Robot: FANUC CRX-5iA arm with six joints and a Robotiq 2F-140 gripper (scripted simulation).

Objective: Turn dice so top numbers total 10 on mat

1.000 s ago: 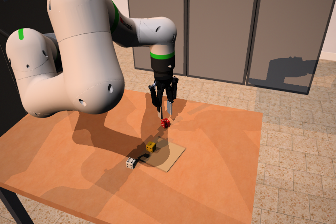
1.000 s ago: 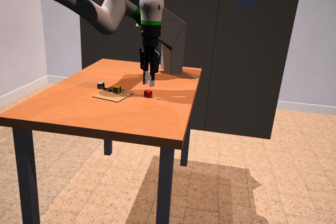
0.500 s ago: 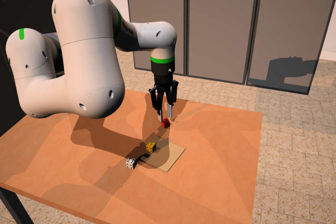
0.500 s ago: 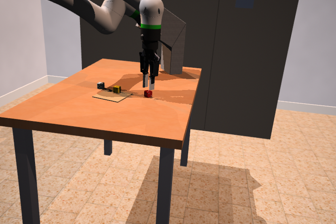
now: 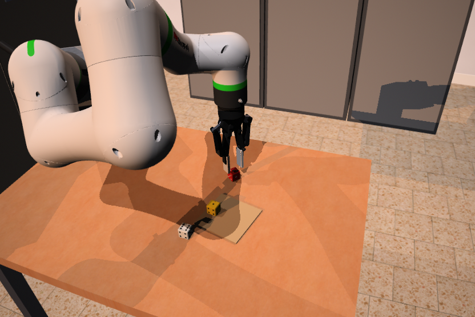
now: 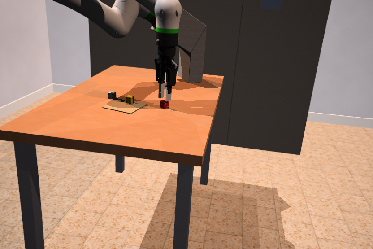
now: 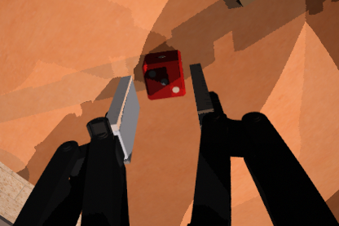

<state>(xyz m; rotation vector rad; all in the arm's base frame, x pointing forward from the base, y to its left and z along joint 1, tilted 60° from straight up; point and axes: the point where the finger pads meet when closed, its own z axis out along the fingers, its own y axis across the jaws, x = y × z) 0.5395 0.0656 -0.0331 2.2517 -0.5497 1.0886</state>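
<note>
Right now my hand is 6 cm above the red die. From my hand the other things lie so: white die: 25 cm to the right, 8 cm behind, 6 cm below; yellow die: 16 cm to the right, 5 cm below, 2 cm behind; tan mat: 17 cm to the right, 7 cm below, 2 cm ahead.
</note>
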